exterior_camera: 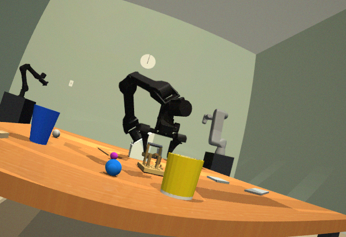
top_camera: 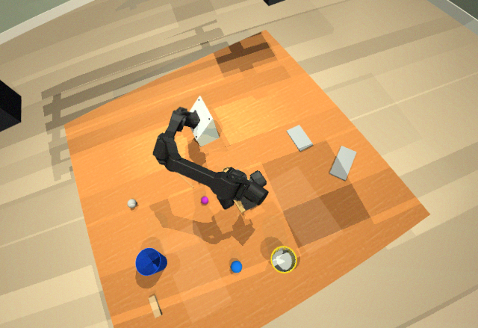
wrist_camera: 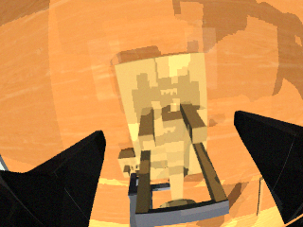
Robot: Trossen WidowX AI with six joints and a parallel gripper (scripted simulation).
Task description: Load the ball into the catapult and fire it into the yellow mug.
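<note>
The magenta ball lies 7 cm behind my gripper tip, 15 cm to the right of it and 5 cm below it. From my gripper tip the other things lie so: blue ball 22 cm ahead, 14 cm to the right, 5 cm below; then wooden catapult 7 cm behind, 1 cm to the left, 2 cm below; then yellow mug 28 cm ahead, 3 cm to the left, 4 cm below.
</note>
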